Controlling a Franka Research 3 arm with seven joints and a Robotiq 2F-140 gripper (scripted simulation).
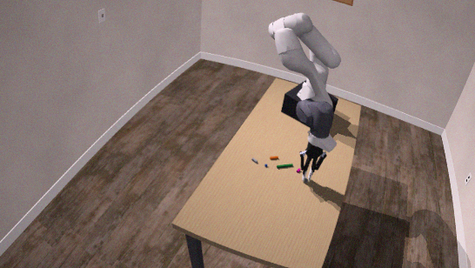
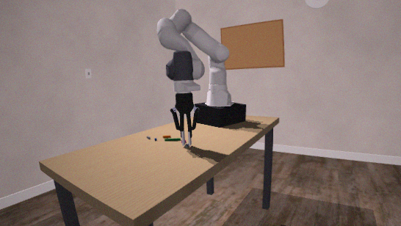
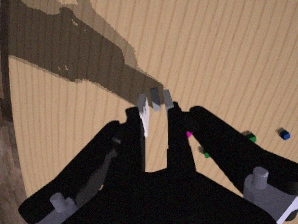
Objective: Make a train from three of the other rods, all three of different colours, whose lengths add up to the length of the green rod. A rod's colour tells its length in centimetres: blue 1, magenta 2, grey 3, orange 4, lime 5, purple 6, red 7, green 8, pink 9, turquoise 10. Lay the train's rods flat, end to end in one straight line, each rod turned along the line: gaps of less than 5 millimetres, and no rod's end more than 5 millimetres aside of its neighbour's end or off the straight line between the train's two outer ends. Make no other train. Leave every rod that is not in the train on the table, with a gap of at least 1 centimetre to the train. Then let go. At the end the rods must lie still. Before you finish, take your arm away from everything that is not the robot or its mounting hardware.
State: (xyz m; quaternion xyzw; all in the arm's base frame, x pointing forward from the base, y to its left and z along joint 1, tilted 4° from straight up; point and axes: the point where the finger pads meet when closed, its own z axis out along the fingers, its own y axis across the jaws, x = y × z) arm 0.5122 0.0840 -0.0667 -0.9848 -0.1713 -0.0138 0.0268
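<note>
My hand is 210 mm to the left of the blue rod, 40 mm above it and 20 mm past it. Round my hand: magenta rod (50 mm to the right, 50 mm behind, 40 mm below); green rod (120 mm to the right, 50 mm behind, 40 mm below); orange rod (190 mm to the right, 90 mm behind, 40 mm below).
</note>
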